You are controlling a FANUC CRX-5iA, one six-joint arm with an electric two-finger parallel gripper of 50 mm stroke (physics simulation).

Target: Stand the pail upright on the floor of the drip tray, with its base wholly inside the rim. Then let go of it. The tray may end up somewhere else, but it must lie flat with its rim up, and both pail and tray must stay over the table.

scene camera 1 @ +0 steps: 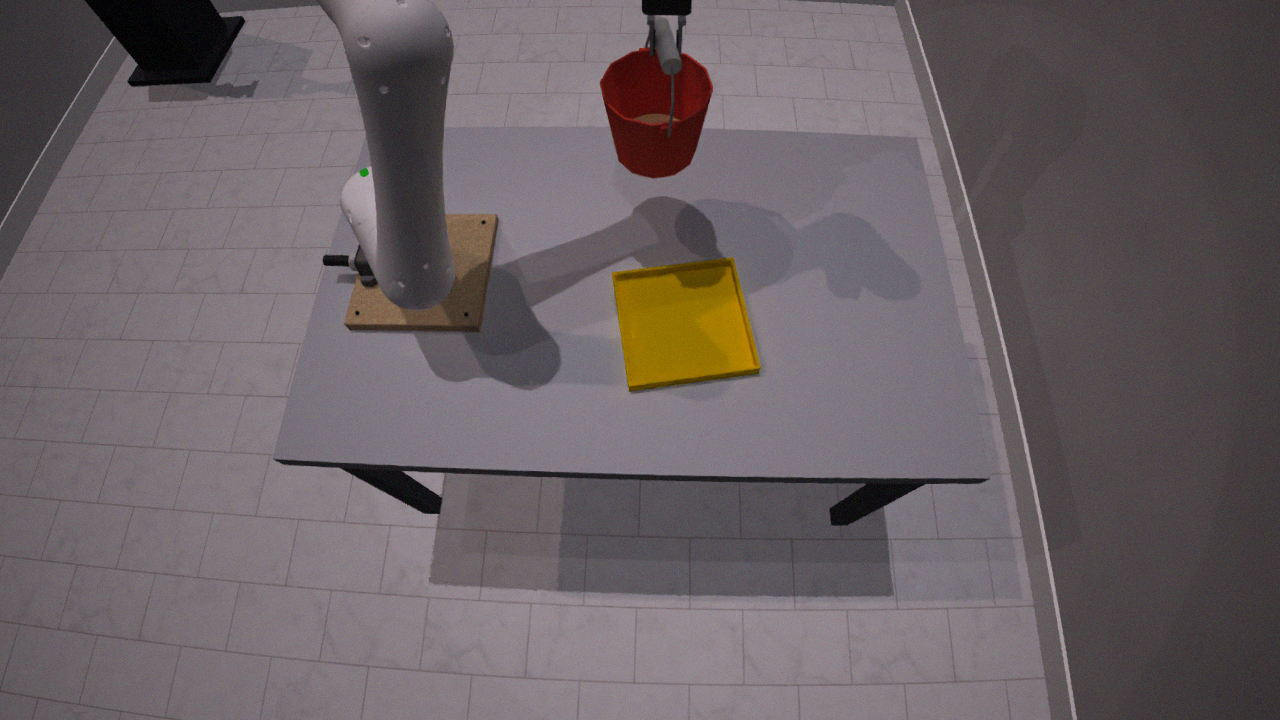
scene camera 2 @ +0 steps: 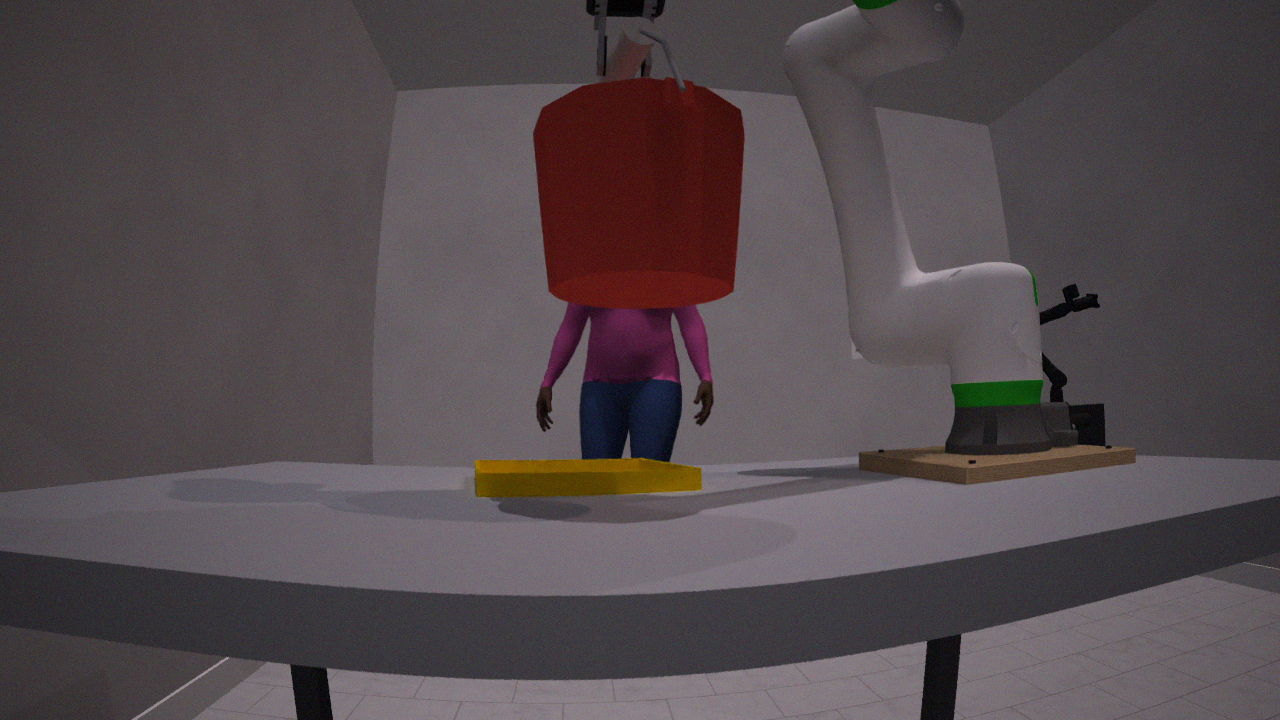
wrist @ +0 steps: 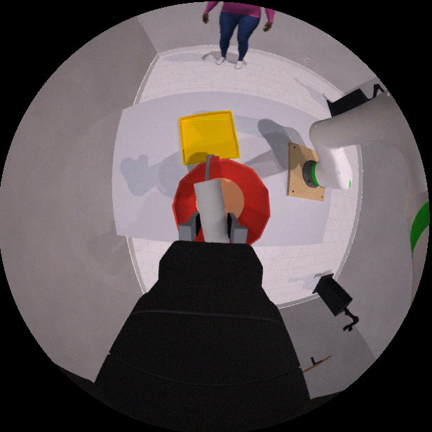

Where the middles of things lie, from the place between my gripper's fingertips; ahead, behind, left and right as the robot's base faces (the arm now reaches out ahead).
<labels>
Now: hand 60 mm short of the yellow drip tray [scene camera 1: 684, 323], 280 mm to the left of it and 390 mm above it.
</labels>
